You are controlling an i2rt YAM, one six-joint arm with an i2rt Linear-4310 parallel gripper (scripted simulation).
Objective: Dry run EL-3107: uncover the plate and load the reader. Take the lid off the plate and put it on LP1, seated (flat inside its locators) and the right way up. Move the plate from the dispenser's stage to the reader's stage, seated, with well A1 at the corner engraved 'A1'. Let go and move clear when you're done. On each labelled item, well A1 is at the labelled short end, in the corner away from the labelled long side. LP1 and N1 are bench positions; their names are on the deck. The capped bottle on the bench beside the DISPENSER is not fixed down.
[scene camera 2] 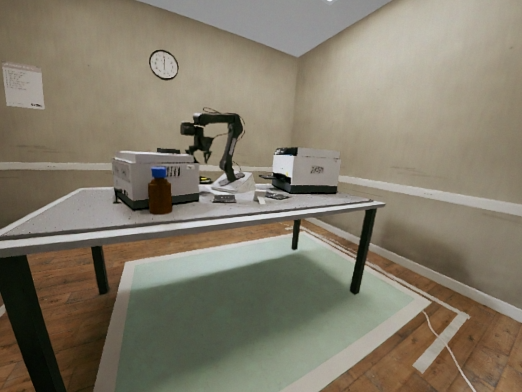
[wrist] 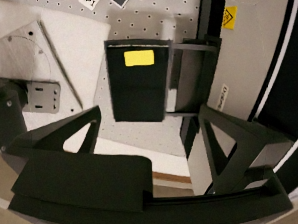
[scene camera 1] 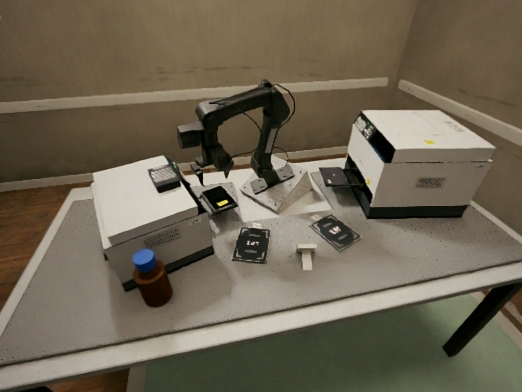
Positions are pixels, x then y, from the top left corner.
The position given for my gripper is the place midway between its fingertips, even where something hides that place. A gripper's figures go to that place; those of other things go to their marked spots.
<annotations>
My gripper [wrist: 150,110]: 13 cm from the lens. A lid [wrist: 138,74]: 21 cm from the lens.
</annotations>
